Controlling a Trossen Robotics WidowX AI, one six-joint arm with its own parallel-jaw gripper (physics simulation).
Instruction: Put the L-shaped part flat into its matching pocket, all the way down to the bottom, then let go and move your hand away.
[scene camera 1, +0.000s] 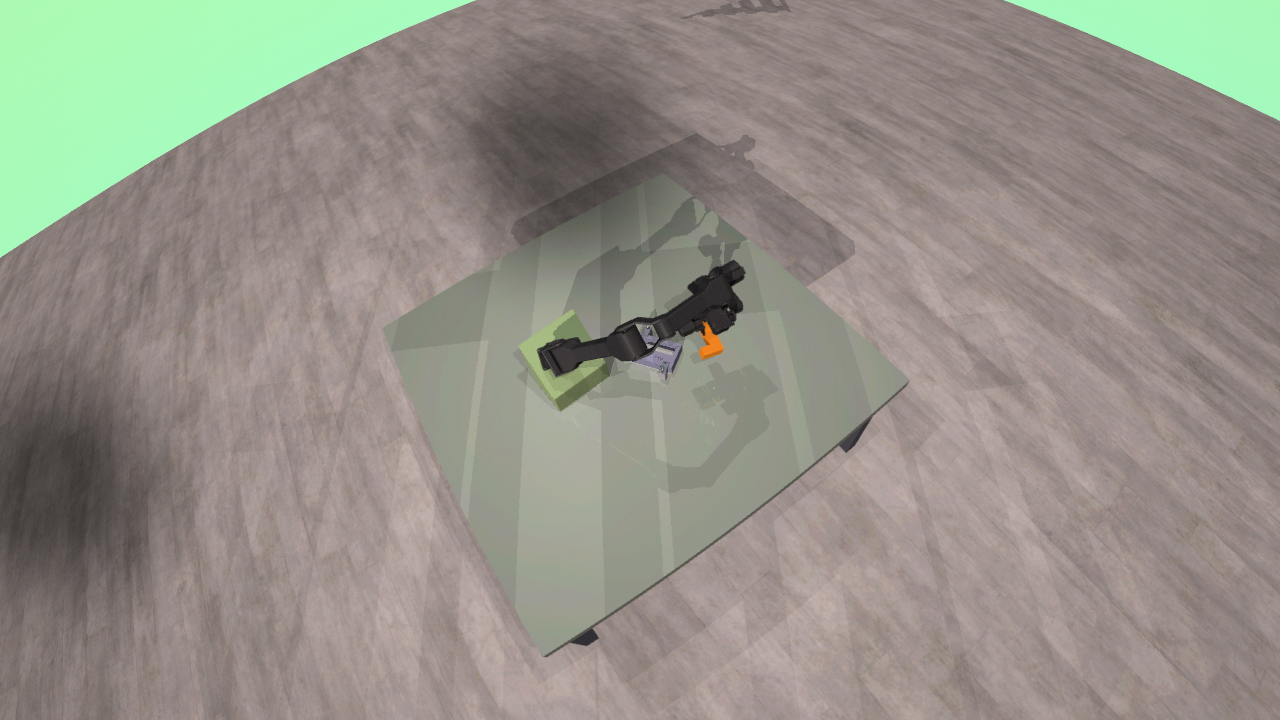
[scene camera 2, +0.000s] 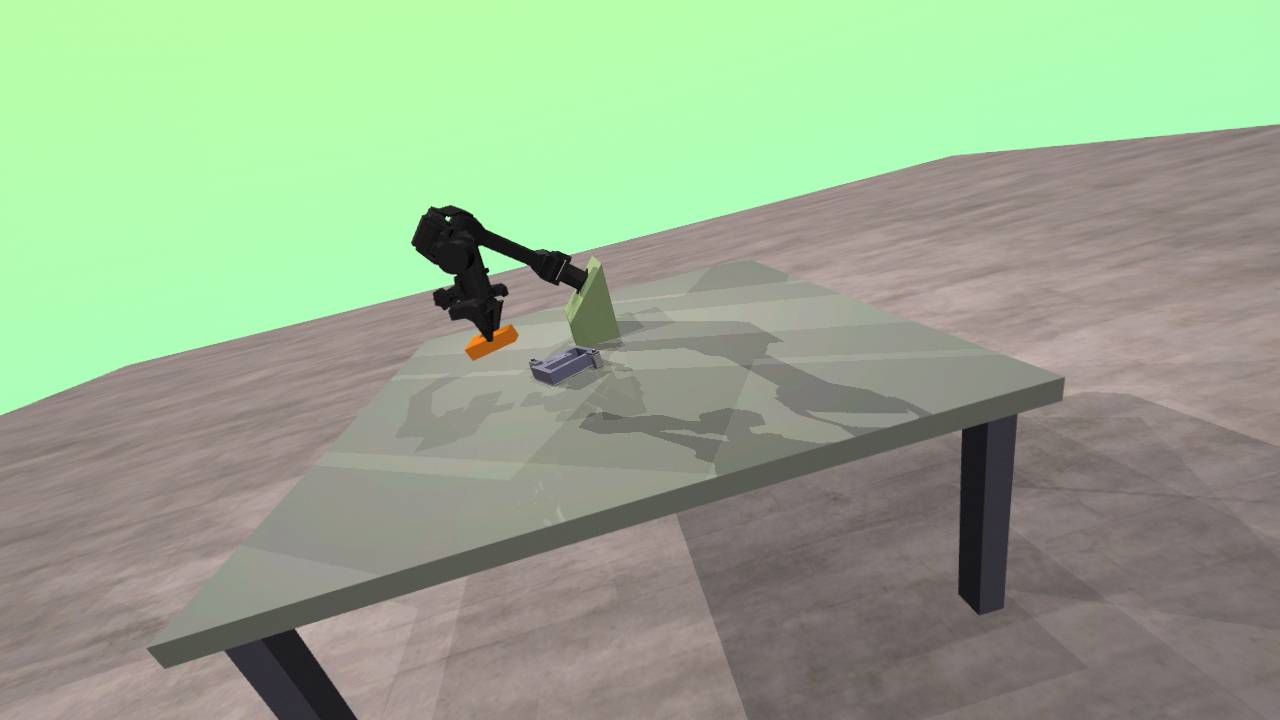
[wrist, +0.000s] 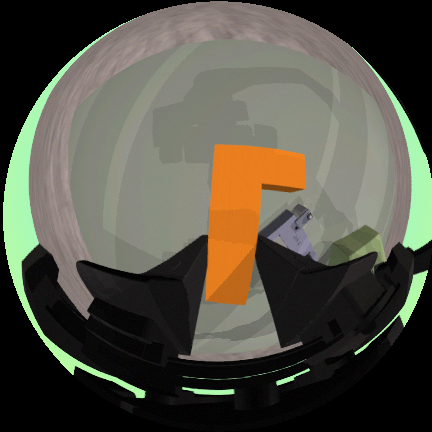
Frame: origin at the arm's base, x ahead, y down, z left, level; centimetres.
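Seen in the pictures: gripper, between the fingertips: (scene camera 1: 709, 332) (scene camera 2: 493, 339) (wrist: 231, 241); arm's base, origin of its link: (scene camera 1: 550, 356) (scene camera 2: 582, 281) (wrist: 379, 273).
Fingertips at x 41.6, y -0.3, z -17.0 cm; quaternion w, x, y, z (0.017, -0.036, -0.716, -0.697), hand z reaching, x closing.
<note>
Pixels of each thing's middle, then the offset from my fingertips to it. Level surfaces: height alone.
- orange L-shaped part, middle of its body: (wrist: 254, 229) (scene camera 2: 493, 339) (scene camera 1: 704, 337) dx -1.7, dy +0.5, dz -0.5 cm
- grey-purple fixture with the pocket, middle of its body: (wrist: 289, 251) (scene camera 2: 565, 362) (scene camera 1: 655, 352) dx -12.4, dy +13.4, dz +10.7 cm
- table, height of its surface: dy +15.8 cm
The orange L-shaped part (scene camera 1: 711, 346) (scene camera 2: 492, 342) (wrist: 237, 200) is held above the table by its long leg, its short leg pointing right in the wrist view. My gripper (scene camera 2: 490, 334) (wrist: 231, 241) is shut on it, one finger on each side of the long leg. The part is a little tilted in the scene camera 2 view. The grey-purple fixture with the pocket (scene camera 1: 656, 358) (scene camera 2: 562, 367) (wrist: 291, 233) sits on the table, between the held part and the arm's base. The part is apart from it. The arm hides some of the fixture in the scene camera 1 view, and a finger hides some in the wrist view.
A green wedge-shaped block (scene camera 1: 572, 391) (scene camera 2: 595, 313) (wrist: 360, 244) stands on the table (scene camera 1: 554, 537) (scene camera 2: 447, 501) behind the fixture and carries the arm's base. Small metal-like pieces stand at the fixture's ends. Arm shadows lie across the table.
</note>
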